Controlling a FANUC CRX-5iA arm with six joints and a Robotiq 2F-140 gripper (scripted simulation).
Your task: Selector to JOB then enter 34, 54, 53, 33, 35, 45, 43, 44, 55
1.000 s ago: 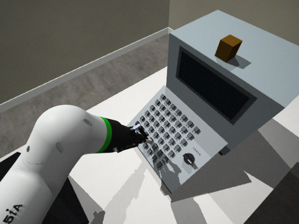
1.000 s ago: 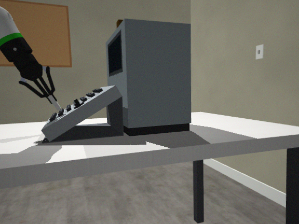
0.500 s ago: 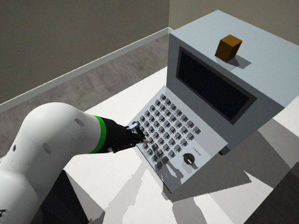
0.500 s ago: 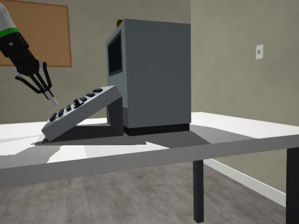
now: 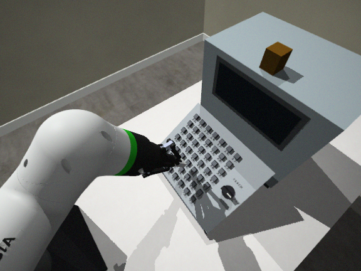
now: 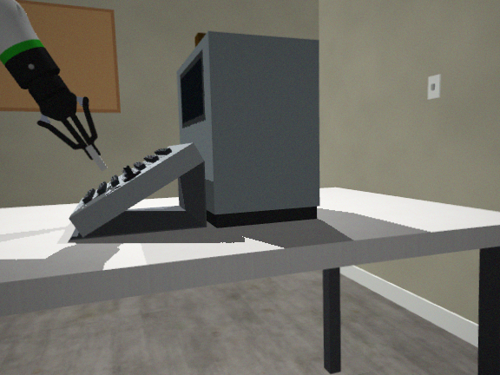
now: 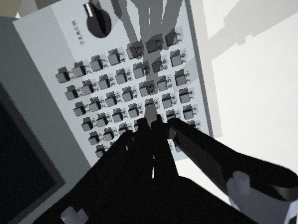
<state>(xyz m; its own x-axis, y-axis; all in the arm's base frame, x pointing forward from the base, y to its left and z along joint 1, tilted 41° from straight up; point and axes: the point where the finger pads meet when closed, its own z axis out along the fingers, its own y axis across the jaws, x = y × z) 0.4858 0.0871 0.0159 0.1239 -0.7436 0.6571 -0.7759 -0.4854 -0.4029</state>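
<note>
My gripper is now 9 cm short of the key, 5 cm to the right of it and 2 cm above it. From my hand the other things lie so: selector knob: 9 cm ahead, 16 cm to the right, 3 cm below; sloped keypad: 10 cm ahead, 4 cm to the right, 8 cm below.
</note>
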